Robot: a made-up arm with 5 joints.
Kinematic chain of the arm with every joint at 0, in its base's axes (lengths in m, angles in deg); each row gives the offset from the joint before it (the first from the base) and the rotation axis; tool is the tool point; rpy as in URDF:
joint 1: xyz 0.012 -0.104 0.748 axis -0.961 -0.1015 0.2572
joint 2: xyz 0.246 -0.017 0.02 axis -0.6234 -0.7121 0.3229
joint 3: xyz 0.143 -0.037 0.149 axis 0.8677 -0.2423 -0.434
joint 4: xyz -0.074 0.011 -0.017 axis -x
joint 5: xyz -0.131 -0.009 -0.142 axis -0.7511 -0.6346 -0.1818
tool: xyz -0.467 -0.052 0.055 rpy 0 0 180
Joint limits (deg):
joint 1: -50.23..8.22
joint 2: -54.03..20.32
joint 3: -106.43..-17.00
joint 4: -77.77..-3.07
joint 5: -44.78..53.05
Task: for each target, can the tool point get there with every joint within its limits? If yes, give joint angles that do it. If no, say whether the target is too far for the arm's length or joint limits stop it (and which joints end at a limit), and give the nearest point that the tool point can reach.
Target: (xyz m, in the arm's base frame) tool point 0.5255 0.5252 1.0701
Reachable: no: joint limits stop it (at a limit: joint 1, joint 2, joint 3, joint 4, joint 5) | nearest point -0.0751 0.1207 1.1683 | short by 0.731 m
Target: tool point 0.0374 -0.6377 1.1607
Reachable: yes | joints -11.56 -33.47 -70.22 -11.45 -18.11
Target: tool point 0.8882 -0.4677 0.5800
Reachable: no: joint limits stop it (at a limit: joint 2, joint 3, joint 4, joint 5) | nearest point 0.3785 -0.8713 0.7674 | short by 0.677 m
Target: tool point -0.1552 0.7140 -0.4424
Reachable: no: too far | nearest point -0.2319 -0.0249 0.4856 | short by 1.189 m
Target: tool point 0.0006 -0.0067 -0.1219
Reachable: no: joint limits stop it (at a limit: joint 1, joint 2, joint 3, joint 4, joint 5) | nearest point -0.2377 -0.1419 0.4245 | short by 0.611 m
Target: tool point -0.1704 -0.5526 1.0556
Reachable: yes | joints -12.83 -28.08 -75.75 -47.98 23.86
